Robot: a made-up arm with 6 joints. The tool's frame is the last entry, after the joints.
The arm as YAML. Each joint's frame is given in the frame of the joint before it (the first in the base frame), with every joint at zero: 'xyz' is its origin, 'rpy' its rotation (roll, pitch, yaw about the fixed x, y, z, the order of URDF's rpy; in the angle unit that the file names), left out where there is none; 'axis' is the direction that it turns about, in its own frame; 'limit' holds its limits. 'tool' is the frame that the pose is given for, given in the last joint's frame.
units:
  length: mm
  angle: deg
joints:
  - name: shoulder
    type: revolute
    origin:
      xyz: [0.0, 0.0, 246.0]
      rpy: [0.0, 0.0, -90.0]
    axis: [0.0, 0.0, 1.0]
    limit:
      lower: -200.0
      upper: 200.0
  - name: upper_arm
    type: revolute
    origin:
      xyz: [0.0, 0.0, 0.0]
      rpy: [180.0, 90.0, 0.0]
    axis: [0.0, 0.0, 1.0]
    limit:
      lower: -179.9
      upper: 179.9
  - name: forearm
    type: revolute
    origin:
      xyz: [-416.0, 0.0, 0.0]
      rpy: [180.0, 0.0, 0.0]
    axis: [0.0, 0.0, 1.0]
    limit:
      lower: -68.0
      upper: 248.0
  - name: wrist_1
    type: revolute
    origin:
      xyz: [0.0, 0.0, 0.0]
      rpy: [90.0, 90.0, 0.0]
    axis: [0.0, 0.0, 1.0]
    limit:
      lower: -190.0
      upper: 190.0
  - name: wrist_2
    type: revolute
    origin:
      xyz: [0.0, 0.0, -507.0]
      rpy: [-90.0, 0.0, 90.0]
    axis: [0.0, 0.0, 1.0]
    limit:
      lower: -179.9
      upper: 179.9
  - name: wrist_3
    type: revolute
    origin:
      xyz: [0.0, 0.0, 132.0]
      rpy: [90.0, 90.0, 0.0]
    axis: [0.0, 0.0, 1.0]
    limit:
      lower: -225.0
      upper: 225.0
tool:
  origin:
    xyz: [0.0, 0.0, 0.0]
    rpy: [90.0, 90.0, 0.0]
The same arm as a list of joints. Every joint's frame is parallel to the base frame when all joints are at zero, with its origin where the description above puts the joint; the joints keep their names.
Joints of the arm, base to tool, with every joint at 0 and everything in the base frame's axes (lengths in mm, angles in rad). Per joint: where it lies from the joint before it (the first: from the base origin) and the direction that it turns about. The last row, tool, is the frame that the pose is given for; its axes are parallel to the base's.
shoulder: origin 0 0 246 axis 0 0 1
upper_arm: origin 0 0 0 axis 0 1 0
forearm: origin 0 0 416 axis 0 -1 0
wrist_1: origin 0 0 0 axis -1 0 0
wrist_2: origin 507 0 0 axis 0 -1 0
wrist_3: origin 0 -132 0 axis -1 0 0
tool: origin 0 0 0
Joint limits (rad, base to tool): -3.4907..3.4907 -3.1398..3.1398 -1.1868..4.3284 -3.3161..3.3161 -3.1398..3.1398 -3.927..3.927

